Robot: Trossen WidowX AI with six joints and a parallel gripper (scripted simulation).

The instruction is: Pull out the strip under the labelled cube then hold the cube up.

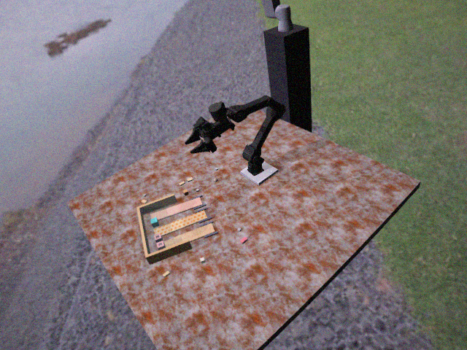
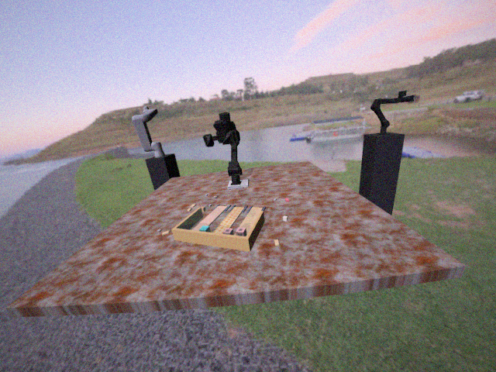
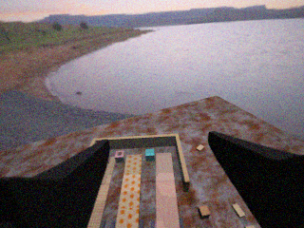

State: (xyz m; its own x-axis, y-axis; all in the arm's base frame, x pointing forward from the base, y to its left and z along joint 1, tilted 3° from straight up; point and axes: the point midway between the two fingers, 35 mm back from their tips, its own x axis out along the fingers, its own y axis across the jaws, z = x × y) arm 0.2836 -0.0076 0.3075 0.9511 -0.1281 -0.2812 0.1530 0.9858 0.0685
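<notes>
Now: the tan gridded strip 180 mm ahead of my gripper tip, 150 mm to the left of it and 320 mm below it. The rest, counted from my gripper tip: pink piece: 10 mm behind, 330 mm to the left, 320 mm below; white block: 180 mm ahead, 300 mm to the left, 320 mm below.
</notes>
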